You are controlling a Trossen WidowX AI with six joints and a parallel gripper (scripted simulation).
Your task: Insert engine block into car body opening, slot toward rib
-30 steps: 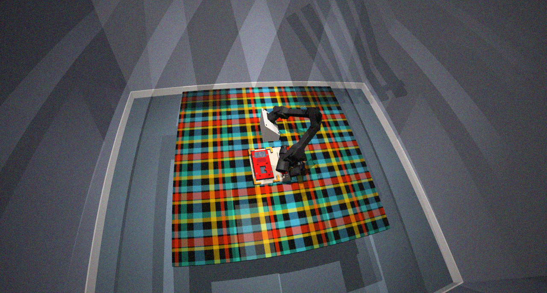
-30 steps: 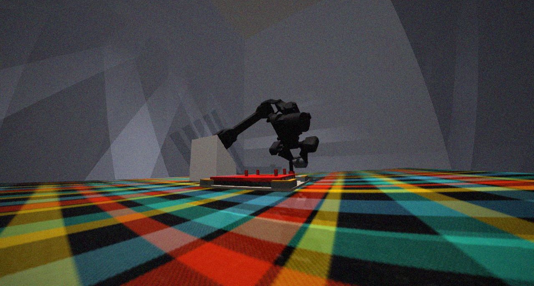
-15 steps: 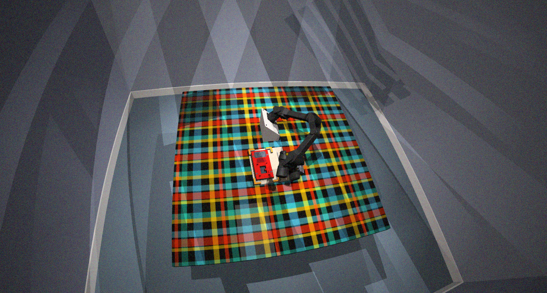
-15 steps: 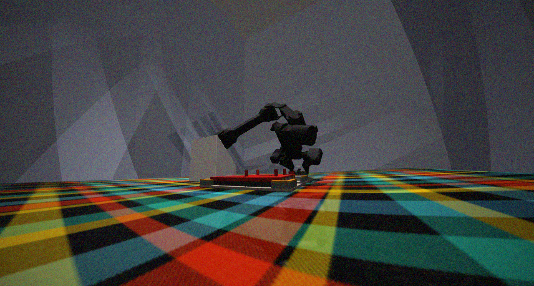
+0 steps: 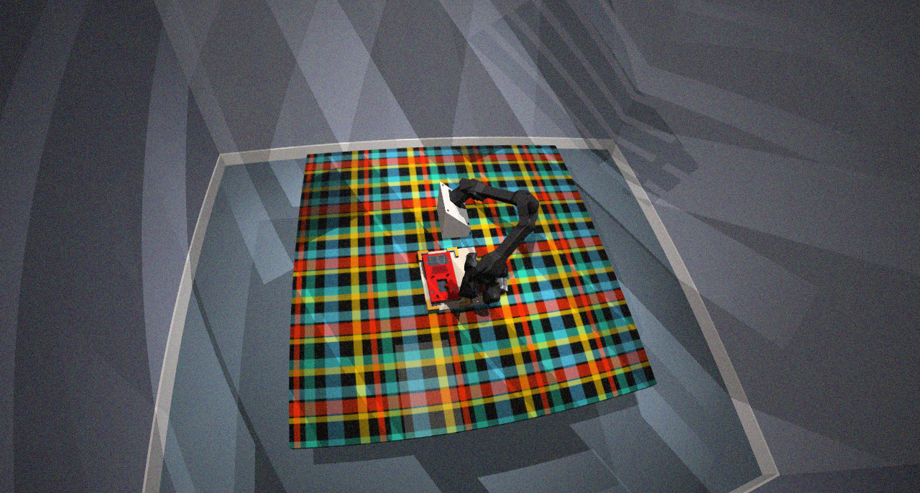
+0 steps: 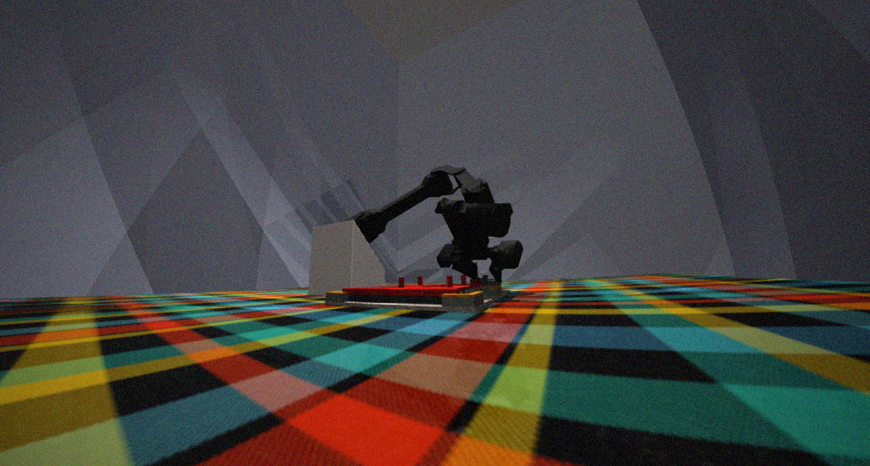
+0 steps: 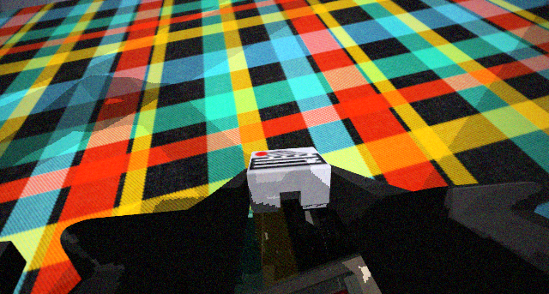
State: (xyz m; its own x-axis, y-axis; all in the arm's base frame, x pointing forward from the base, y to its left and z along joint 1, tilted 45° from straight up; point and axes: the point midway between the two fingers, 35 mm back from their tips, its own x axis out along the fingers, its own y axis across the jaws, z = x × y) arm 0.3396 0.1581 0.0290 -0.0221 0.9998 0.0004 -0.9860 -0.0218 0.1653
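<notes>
Now: the engine block 10 mm to the right of my gripper tip.
</notes>
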